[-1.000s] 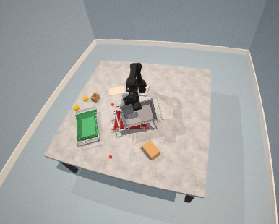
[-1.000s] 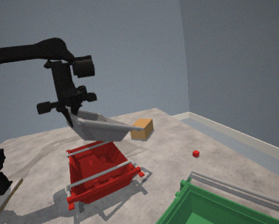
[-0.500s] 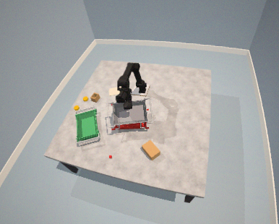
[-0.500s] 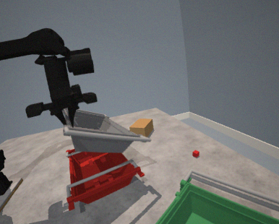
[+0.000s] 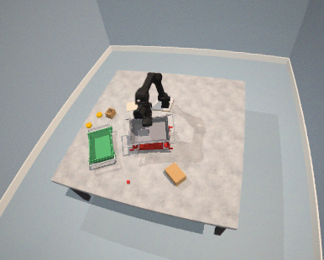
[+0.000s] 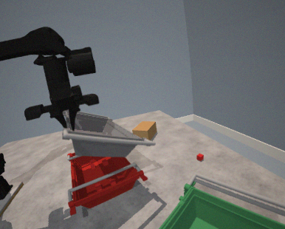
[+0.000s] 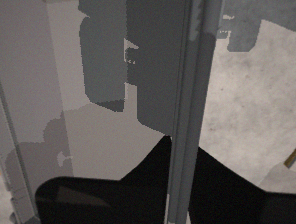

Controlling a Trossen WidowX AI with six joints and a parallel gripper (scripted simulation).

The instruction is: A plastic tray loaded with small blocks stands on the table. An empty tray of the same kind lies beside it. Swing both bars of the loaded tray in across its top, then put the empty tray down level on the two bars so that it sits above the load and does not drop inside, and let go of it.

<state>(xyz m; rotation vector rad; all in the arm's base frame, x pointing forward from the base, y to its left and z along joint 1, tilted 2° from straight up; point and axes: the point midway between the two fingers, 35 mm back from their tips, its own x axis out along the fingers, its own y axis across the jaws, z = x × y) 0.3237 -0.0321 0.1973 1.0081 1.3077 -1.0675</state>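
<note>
The grey tray is 8 cm ahead of my gripper tip and 2 cm to the left of it. From my gripper tip the other things lie so: cream card 31 cm behind, 23 cm to the right, 17 cm below.
</note>
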